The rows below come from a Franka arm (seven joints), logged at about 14 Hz.
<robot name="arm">
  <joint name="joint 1" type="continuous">
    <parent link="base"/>
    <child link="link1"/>
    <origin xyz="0 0 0.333" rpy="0 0 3.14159"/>
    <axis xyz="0 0 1"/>
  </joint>
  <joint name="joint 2" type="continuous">
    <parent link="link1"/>
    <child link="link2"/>
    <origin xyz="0 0 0" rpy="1.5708 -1.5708 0"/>
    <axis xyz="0 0 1"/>
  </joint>
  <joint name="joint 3" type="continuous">
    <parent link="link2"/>
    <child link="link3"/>
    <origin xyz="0.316 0 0" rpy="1.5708 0 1.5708"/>
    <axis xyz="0 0 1"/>
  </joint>
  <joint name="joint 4" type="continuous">
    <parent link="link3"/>
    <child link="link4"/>
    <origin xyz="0.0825 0 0" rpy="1.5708 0 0"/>
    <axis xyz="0 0 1"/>
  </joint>
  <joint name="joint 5" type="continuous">
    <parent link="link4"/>
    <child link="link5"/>
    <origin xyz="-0.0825 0.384 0" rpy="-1.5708 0 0"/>
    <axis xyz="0 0 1"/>
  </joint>
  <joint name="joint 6" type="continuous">
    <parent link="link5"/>
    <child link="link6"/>
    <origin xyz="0 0 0" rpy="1.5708 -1.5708 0"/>
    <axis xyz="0 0 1"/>
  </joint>
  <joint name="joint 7" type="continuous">
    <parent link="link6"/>
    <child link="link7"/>
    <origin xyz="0 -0.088 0" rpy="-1.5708 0 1.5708"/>
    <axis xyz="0 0 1"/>
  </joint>
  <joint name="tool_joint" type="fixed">
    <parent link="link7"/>
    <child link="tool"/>
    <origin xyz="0 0 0.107" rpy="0 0 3.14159"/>
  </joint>
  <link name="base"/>
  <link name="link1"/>
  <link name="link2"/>
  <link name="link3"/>
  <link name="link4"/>
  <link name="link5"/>
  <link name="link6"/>
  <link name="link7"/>
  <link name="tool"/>
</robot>
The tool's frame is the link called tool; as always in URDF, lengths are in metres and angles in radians. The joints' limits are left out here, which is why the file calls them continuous.
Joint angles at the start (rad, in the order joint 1, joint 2, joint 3, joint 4, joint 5, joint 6, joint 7):
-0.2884 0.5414 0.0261 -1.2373 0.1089 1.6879 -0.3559
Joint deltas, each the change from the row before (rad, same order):
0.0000 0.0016 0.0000 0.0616 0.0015 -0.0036 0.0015
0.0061 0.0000 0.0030 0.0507 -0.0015 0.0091 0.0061
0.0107 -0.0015 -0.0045 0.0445 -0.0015 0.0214 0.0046
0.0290 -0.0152 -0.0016 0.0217 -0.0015 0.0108 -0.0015
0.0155 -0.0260 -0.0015 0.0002 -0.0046 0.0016 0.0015
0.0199 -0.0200 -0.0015 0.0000 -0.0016 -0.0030 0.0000
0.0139 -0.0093 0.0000 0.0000 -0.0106 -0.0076 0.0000
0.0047 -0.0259 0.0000 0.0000 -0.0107 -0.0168 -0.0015
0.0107 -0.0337 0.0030 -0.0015 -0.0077 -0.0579 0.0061
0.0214 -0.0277 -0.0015 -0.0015 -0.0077 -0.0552 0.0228
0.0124 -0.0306 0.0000 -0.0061 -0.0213 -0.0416 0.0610
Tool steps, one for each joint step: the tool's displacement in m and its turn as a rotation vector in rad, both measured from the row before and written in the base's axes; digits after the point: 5 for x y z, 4 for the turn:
0.00561 -0.00175 0.02778 -0.0133 -0.0546 -0.0021
0.00576 0.00398 0.02508 -0.0154 -0.0570 0.0010
0.00499 0.00349 0.02450 -0.0204 -0.0636 -0.0008
0.00294 0.01952 0.02250 -0.0140 -0.0458 0.0276
-0.00354 0.01099 0.01877 -0.0114 -0.0258 0.0125
-0.00249 0.01409 0.01383 -0.0060 -0.0161 0.0189
-0.00142 0.00936 0.00565 -0.0109 0.0003 0.0143
-0.00773 0.00396 0.01623 -0.0129 -0.0072 0.0071
-0.01295 0.01107 0.01630 -0.0020 0.0267 0.0116
-0.01111 0.01522 0.01218 -0.0011 0.0311 0.0008
-0.01211 0.00799 0.01301 -0.0111 0.0223 -0.0484

